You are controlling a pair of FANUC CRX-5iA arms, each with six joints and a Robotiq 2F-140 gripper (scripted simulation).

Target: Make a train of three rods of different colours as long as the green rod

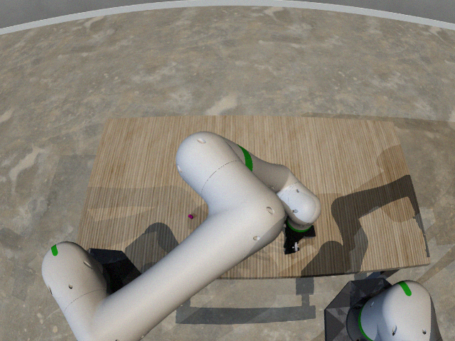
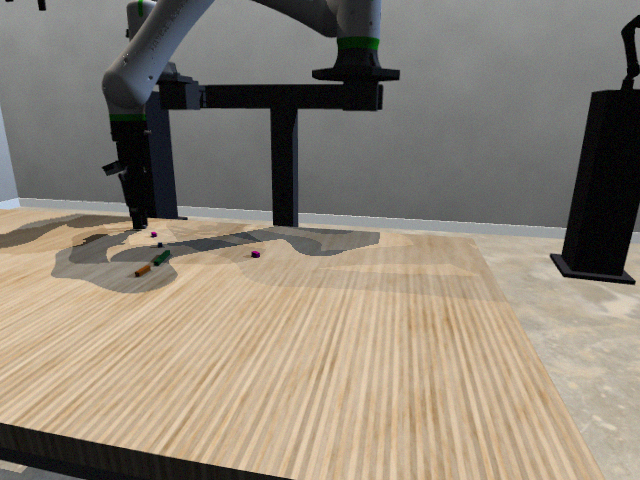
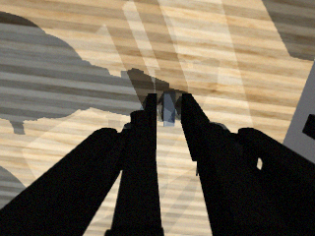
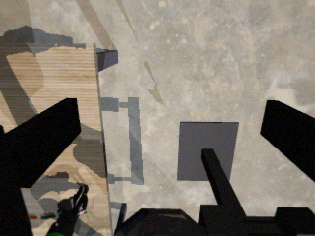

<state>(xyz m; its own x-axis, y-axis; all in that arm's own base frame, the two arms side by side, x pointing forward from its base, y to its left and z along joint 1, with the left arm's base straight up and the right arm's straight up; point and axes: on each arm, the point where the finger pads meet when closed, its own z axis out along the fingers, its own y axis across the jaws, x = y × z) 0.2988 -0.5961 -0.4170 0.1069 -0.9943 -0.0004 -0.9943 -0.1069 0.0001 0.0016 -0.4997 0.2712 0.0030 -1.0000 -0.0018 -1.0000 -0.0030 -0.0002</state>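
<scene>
Right now my left hand is 30 mm above the grey rod. Round my left hand: green rod: 230 mm to the left, 200 mm ahead, 30 mm below; blue rod: 160 mm to the left, 120 mm ahead, 30 mm below; orange rod: 280 mm ahead, 250 mm to the left, 30 mm below.
</scene>
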